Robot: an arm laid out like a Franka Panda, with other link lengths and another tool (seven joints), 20 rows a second.
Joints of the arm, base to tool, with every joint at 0 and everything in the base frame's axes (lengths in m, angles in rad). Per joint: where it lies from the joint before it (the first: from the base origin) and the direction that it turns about. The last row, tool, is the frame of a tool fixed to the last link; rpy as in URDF.
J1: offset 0 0 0.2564 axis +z
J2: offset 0 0 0 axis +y
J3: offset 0 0 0.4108 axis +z
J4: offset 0.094 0 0 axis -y
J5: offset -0.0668 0 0.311 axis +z
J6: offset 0 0 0 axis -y
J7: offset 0.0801 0 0 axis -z
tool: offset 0.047 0.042 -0.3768 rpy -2.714 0 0.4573
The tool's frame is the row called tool.
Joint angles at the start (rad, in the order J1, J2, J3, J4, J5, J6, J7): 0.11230, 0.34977, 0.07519, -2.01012, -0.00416, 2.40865, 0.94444
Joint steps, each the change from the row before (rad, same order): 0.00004, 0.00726, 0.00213, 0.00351, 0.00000, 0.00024, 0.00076; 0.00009, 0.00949, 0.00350, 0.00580, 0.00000, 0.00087, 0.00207; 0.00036, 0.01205, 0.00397, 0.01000, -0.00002, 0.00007, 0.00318; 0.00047, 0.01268, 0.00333, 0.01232, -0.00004, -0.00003, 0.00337; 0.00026, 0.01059, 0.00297, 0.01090, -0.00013, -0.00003, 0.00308; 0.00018, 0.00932, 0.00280, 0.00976, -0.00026, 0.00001, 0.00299
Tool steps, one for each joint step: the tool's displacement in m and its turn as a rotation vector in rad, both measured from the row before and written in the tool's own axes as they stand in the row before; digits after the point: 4 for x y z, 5 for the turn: -0.0002, 0.0000, 0.0036, -0.00044, -0.00380, 0.00060; 0.0002, -0.0009, 0.0045, 0.00054, -0.00352, 0.00056; 0.0013, -0.0019, 0.0051, 0.00131, -0.00281, 0.00080; 0.0025, -0.0022, 0.0047, 0.00192, -0.00118, 0.00085; 0.0023, -0.0021, 0.0038, 0.00195, -0.00044, 0.00068; 0.0021, -0.0019, 0.0034, 0.00183, -0.00021, 0.00061
